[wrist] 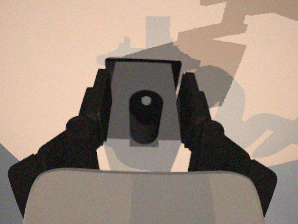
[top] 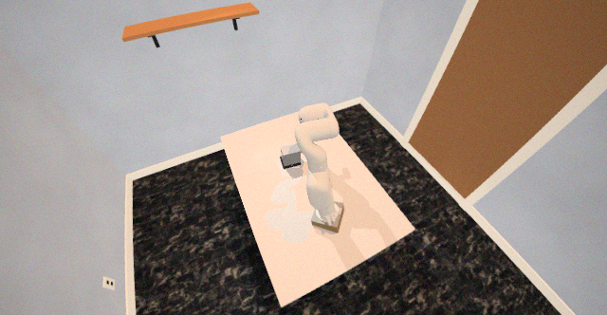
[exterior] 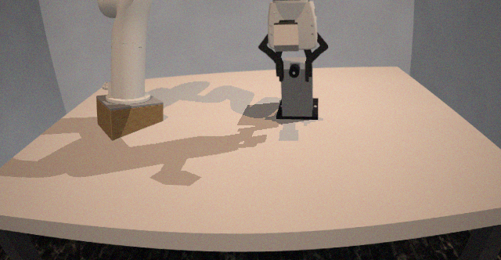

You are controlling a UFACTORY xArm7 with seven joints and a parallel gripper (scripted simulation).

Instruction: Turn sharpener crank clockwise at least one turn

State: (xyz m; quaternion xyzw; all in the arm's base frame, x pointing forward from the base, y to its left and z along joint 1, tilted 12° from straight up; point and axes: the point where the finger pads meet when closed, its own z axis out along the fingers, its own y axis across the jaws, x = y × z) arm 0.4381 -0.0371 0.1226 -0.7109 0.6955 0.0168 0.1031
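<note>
My gripper is now 2 cm to the right of the black crank knob.
</note>
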